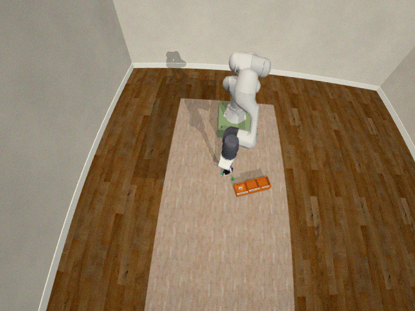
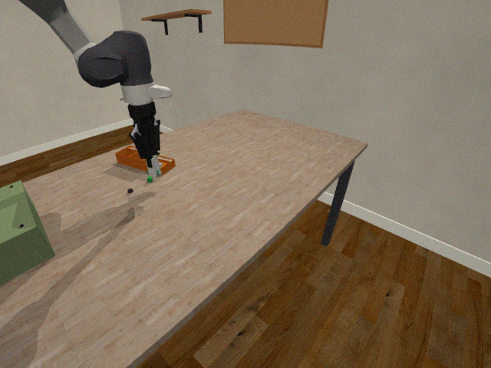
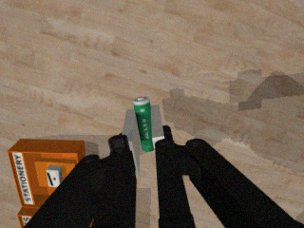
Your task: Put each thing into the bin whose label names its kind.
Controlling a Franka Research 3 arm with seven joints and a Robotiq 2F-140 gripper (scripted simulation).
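The labelled bins lies 40 mm ahead of my hand, 210 mm to the left of it and 70 mm below it. Round my hand: small green cube (70 mm to the left, 90 mm below); small black piece (80 mm behind, 50 mm to the left, 90 mm below); green battery (30 mm below).
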